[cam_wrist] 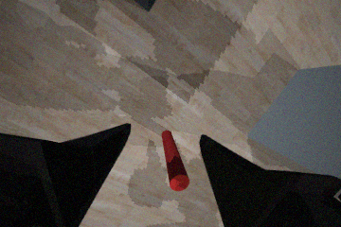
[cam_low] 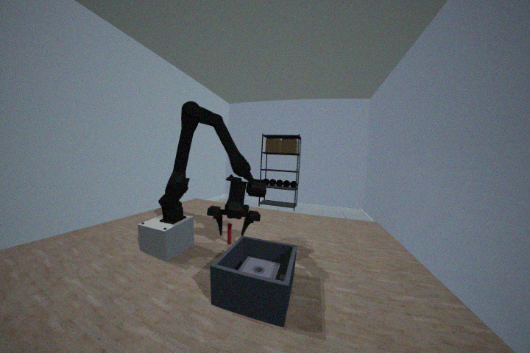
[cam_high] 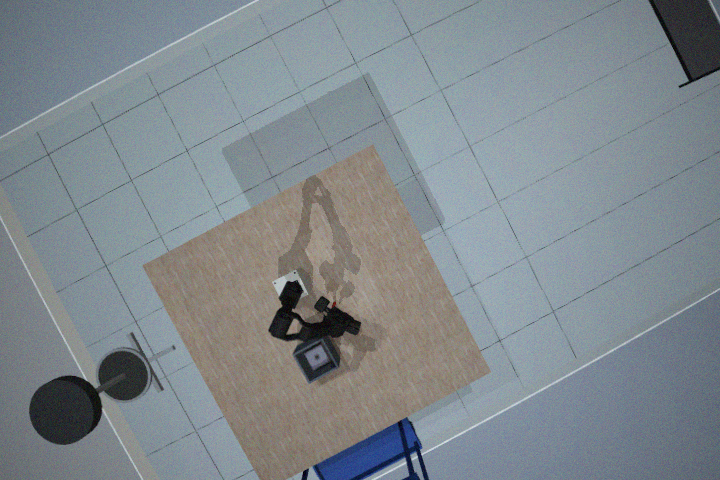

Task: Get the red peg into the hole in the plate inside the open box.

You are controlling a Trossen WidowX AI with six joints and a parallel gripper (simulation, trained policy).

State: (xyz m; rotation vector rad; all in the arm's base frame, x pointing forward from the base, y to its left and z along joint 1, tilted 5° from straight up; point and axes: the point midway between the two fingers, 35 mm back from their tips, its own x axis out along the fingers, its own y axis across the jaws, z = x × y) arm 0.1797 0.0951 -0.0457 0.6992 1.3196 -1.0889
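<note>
My gripper tip is now 1 cm to the right of the red peg and 1 cm past it. The rest, counted from my gripper tip: dark grey box: 18 cm to the right, 16 cm ahead, 1 cm below.
</note>
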